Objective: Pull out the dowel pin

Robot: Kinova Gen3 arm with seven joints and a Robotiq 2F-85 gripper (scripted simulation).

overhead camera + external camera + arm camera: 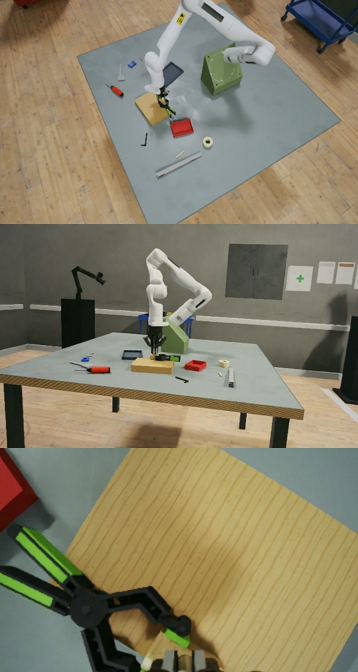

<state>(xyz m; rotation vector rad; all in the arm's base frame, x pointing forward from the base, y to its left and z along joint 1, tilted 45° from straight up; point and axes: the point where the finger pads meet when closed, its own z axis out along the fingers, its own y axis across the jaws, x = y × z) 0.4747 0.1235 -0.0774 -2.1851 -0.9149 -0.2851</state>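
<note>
The dowel pin is 2 cm below my hand. From my hand the other things lie so: small wooden block (4 cm below); bench board (5 cm ahead, 2 cm to the left, 5 cm below); red tray (5 cm behind, 22 cm to the left, 7 cm below).
</note>
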